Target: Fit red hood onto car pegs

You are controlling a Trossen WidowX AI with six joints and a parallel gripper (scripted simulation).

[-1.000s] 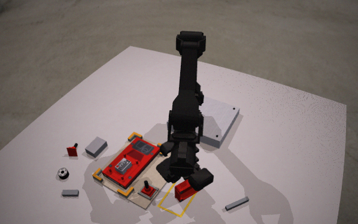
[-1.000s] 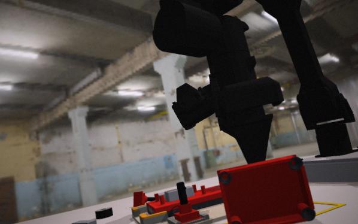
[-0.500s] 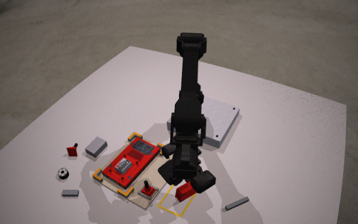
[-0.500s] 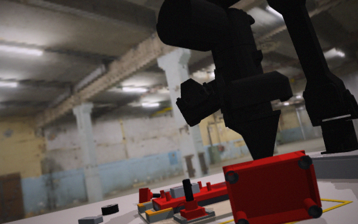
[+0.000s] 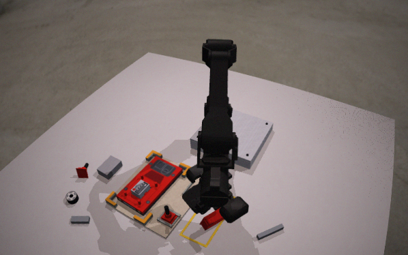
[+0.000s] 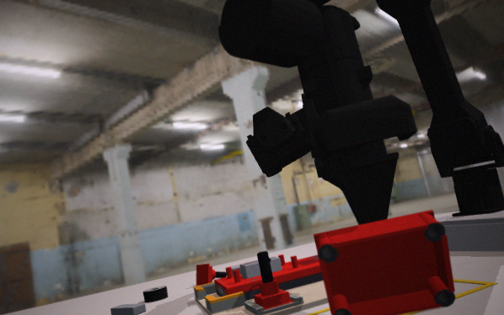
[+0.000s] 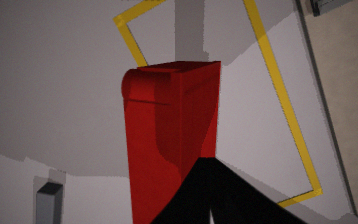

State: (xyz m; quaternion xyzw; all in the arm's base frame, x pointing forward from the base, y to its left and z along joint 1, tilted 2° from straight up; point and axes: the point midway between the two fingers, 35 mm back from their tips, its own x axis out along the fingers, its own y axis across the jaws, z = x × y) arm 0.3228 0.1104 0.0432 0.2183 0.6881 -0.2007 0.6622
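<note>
My gripper tip is now 10 mm short of the red hood, 10 mm to the right of it and 20 mm above it. The rest, counted from my gripper tip: black wheel: 100 mm ahead, 450 mm to the right, 50 mm below; grey engine block: 230 mm to the right, 30 mm below.
</note>
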